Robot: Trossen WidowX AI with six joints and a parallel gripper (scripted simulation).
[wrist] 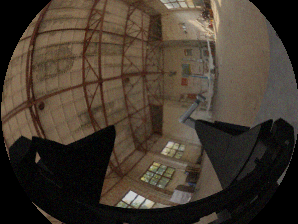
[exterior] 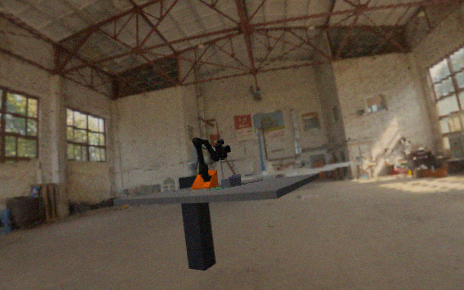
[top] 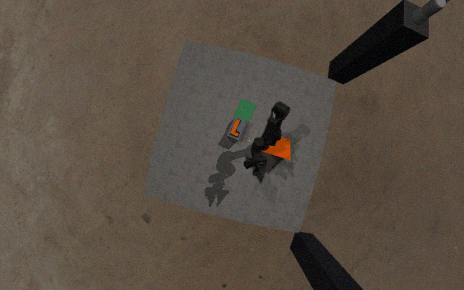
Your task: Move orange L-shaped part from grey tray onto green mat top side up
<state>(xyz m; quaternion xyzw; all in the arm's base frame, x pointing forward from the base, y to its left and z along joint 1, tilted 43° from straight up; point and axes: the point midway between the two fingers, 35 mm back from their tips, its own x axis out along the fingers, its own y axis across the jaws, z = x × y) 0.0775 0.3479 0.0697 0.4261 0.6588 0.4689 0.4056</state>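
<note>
Now: gripper tip 200 mm short of the orange L-shaped part, 260 mm to the left of it and 340 mm above it. From my gripper tip the other things lie so: green mat (170 mm ahead, 420 mm to the right, 400 mm below).
</note>
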